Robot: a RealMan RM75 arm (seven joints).
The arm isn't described. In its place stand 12 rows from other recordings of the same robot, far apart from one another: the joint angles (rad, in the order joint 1, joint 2, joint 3, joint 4, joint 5, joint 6, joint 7), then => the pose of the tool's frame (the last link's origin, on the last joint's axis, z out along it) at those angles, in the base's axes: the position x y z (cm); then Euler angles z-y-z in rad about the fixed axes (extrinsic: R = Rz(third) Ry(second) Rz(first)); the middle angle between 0 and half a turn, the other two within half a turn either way.
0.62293, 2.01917, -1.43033, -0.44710, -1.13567, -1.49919, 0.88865 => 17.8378, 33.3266, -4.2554, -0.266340, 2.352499, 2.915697
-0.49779, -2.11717, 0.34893, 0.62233, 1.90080, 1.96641, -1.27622 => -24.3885, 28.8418, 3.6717, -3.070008, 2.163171, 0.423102
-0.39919, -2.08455, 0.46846, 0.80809, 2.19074, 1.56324, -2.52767 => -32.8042, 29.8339, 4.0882, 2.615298, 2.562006, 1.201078
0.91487, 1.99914, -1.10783, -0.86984, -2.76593, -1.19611, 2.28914 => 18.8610, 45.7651, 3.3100, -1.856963, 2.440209, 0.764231
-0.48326, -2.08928, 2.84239, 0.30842, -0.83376, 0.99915, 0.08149 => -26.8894, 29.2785, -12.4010, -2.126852, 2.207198, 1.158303
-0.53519, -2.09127, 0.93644, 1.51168, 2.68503, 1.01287, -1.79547 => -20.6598, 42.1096, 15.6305, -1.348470, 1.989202, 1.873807
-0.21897, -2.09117, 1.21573, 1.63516, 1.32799, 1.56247, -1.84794 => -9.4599, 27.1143, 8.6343, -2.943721, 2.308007, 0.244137
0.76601, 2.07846, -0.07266, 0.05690, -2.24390, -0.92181, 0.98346 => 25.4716, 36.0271, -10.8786, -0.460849, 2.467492, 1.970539
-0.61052, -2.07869, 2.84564, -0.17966, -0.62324, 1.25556, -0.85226 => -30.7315, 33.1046, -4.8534, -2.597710, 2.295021, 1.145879
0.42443, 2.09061, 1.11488, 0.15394, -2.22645, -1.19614, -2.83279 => 35.2923, 33.0043, 2.7151, 2.633270, 1.366651, 1.537826
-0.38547, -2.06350, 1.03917, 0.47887, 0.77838, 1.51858, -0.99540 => -25.1220, 33.4948, 5.9086, -2.777682, 1.677824, 0.796800
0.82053, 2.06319, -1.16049, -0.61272, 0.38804, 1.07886, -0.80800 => 26.8279, 40.1684, -3.6373, -1.979498, 2.520280, 0.414438
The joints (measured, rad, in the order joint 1, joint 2, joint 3, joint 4, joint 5, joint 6, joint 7), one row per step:
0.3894, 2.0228, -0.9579, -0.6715, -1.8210, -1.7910, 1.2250
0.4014, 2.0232, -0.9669, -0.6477, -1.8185, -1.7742, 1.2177
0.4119, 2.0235, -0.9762, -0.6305, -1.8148, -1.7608, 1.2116
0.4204, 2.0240, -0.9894, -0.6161, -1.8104, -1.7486, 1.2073
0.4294, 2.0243, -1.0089, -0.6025, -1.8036, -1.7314, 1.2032
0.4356, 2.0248, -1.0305, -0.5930, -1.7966, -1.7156, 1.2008
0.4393, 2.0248, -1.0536, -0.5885, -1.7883, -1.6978, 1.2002
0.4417, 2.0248, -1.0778, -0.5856, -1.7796, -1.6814, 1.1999
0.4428, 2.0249, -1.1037, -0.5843, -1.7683, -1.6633, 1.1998
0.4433, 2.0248, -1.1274, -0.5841, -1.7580, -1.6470, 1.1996
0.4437, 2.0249, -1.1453, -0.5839, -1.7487, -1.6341, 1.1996
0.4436, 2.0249, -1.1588, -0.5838, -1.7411, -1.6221, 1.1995
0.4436, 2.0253, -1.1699, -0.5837, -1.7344, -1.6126, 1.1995
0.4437, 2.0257, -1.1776, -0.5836, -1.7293, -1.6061, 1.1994
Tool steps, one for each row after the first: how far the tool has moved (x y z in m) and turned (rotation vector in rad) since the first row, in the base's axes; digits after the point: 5 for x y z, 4 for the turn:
-0.00067, 0.00197, -0.00453, -0.0038, -0.0013, -0.0034
-0.00181, 0.00385, -0.00808, -0.0066, -0.0029, -0.0028
-0.00291, 0.00498, -0.01177, -0.0124, -0.0057, -0.0015
-0.00415, 0.00648, -0.01609, -0.0181, -0.0126, 0.0009
-0.00513, 0.00727, -0.02017, -0.0249, -0.0208, 0.0036
-0.00571, 0.00819, -0.02366, -0.0287, -0.0317, 0.0057
-0.00621, 0.00865, -0.02702, -0.0332, -0.0425, 0.0085
-0.00667, 0.00914, -0.03036, -0.0357, -0.0532, 0.0109
-0.00700, 0.00951, -0.03324, -0.0374, -0.0633, 0.0135
-0.00739, 0.00992, -0.03542, -0.0376, -0.0698, 0.0148
-0.00745, 0.01043, -0.03707, -0.0358, -0.0756, 0.0145
-0.00769, 0.01081, -0.03854, -0.0345, -0.0794, 0.0143
-0.00796, 0.01109, -0.03957, -0.0335, -0.0814, 0.0143

